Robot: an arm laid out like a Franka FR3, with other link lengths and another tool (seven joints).
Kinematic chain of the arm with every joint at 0, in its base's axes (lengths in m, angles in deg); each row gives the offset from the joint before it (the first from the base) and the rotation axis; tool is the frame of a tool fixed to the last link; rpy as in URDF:
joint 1: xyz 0 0 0.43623 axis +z
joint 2: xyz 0 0 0 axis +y
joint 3: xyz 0 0 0.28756 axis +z
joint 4: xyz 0.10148 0 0 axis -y
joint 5: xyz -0.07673 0 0.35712 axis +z
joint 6: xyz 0 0 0 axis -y
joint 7: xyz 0.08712 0 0 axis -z
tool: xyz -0.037 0.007 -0.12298 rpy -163.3 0 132.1
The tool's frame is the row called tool.
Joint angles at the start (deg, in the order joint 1, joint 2, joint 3, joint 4, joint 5, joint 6, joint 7): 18.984, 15.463, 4.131, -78.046, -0.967, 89.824, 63.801
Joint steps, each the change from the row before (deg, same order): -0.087, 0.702, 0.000, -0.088, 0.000, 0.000, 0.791; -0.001, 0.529, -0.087, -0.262, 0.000, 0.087, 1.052; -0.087, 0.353, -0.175, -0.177, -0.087, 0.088, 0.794; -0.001, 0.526, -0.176, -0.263, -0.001, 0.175, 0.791; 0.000, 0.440, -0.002, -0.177, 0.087, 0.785, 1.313; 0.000, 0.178, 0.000, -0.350, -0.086, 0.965, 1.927; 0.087, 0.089, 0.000, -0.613, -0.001, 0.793, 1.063; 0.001, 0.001, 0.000, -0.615, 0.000, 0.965, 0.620; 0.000, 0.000, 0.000, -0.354, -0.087, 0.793, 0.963; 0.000, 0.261, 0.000, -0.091, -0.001, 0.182, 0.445
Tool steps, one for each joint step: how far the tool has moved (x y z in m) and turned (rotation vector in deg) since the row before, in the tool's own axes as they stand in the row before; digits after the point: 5 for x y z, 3 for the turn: 0.00026, 0.00532, 0.00664, 0.751, 0.017, 0.908; 0.00032, 0.00472, 0.00625, 0.656, 0.079, 1.159; -0.00167, 0.00421, 0.00391, 0.369, 0.050, 1.079; -0.00036, 0.00507, 0.00603, 0.559, 0.027, 0.991; 0.00196, 0.00472, 0.00354, -0.102, 0.546, 1.205; 0.00165, 0.00401, 0.00216, -0.423, 0.681, 1.798; 0.00193, 0.00248, 0.00399, -0.081, 0.317, 0.912; 0.00100, 0.00237, 0.00281, -0.303, 0.341, 0.532; 0.00090, 0.00206, 0.00110, -0.422, 0.415, 0.867; 0.00071, 0.00205, 0.00274, 0.153, 0.056, 0.445
